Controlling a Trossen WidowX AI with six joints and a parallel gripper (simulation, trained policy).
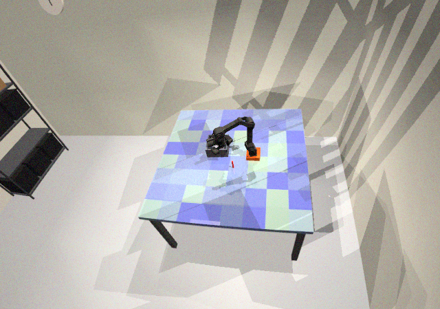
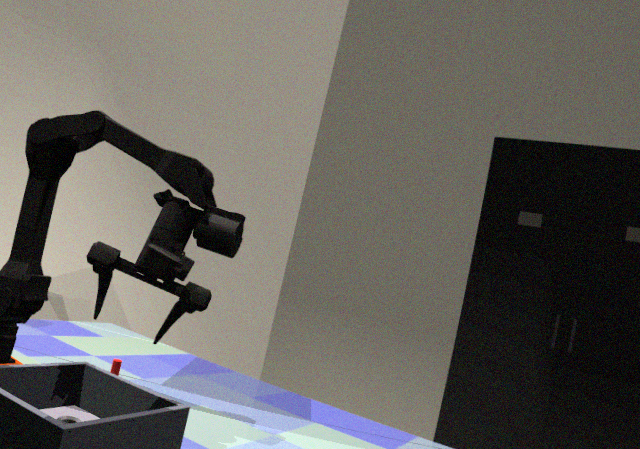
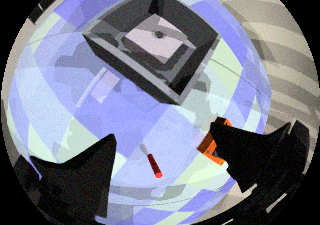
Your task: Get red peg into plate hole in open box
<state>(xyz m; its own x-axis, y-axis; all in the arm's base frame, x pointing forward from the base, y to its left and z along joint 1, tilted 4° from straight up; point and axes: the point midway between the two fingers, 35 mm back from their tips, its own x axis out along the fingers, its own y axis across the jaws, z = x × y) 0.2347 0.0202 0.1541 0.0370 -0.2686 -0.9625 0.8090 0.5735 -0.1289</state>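
The red peg is 110 mm below my gripper tip, 80 mm to the left of it and 60 mm behind it.
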